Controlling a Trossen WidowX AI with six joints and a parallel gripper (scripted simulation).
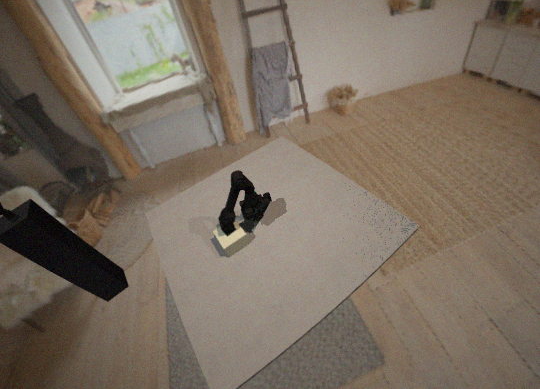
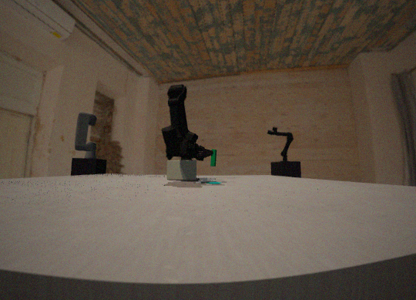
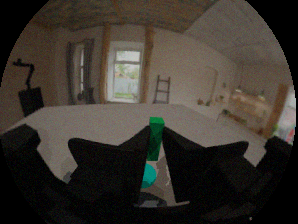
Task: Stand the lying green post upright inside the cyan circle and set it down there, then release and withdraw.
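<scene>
The cyan circle is 1 cm behind my gripper tip and 12 cm below it. Round my gripper tip: green post: 2 cm below.
</scene>
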